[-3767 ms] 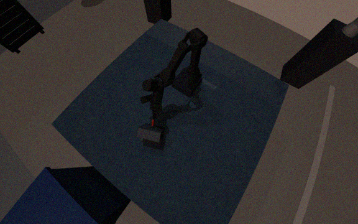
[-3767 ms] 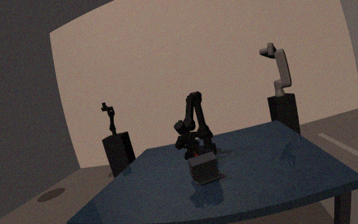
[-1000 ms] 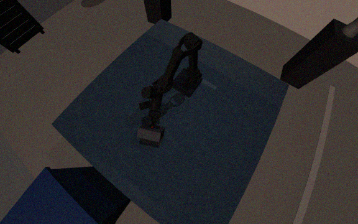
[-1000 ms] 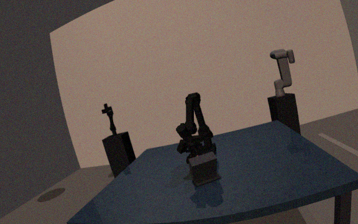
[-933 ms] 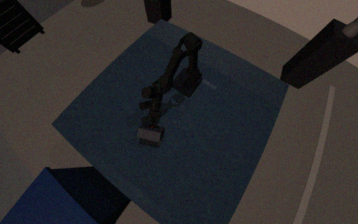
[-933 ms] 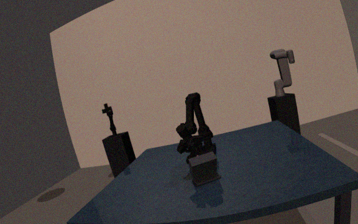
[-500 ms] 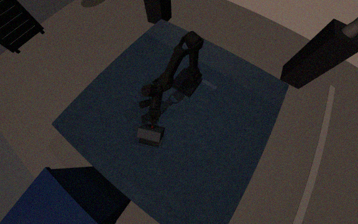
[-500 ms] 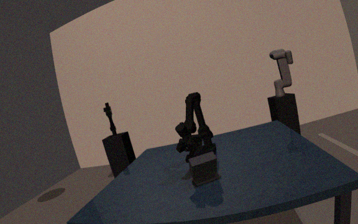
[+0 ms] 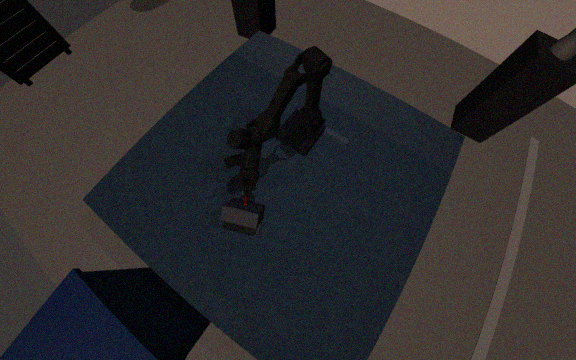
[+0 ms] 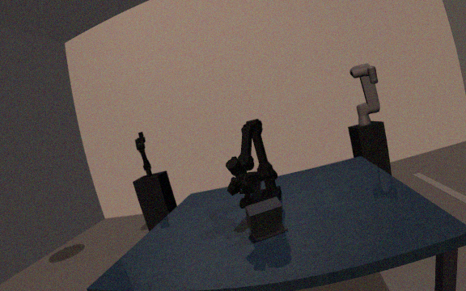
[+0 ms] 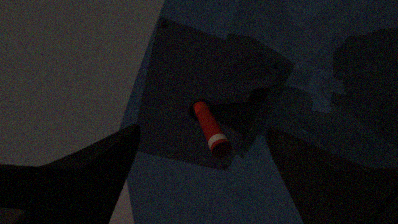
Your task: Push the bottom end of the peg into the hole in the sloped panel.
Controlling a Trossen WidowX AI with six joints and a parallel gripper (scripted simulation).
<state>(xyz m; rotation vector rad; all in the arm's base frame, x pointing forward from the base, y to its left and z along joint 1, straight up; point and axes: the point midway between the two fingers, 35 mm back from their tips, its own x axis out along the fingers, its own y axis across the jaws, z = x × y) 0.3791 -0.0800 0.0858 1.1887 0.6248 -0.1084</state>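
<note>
The peg lies 10 mm ahead of my gripper tip, 10 mm to the left of it and 10 mm below it. The rest, counted from my gripper tip: sloped panel: 60 mm ahead, 20 mm to the left, 40 mm below.
</note>
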